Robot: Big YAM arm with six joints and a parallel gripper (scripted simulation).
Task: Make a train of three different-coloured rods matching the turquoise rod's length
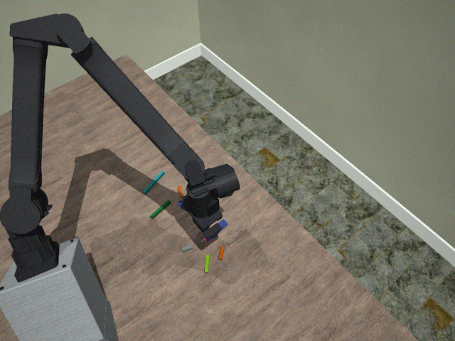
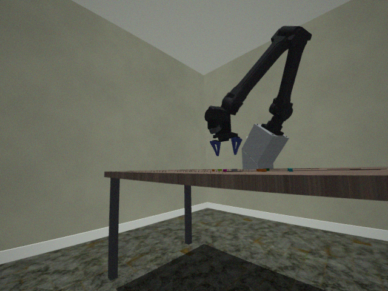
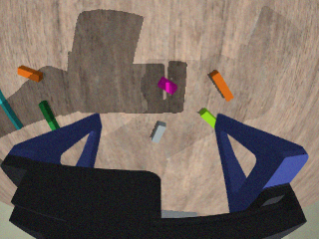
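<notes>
My gripper is now 1 cm to the left of the magenta rod and 8 cm above it. Round my hand: lime rod (4 cm behind, 8 cm to the right, 8 cm below); grey rod (7 cm behind, 1 cm to the right, 8 cm below); green rod (9 cm behind, 15 cm to the left, 8 cm below).
</notes>
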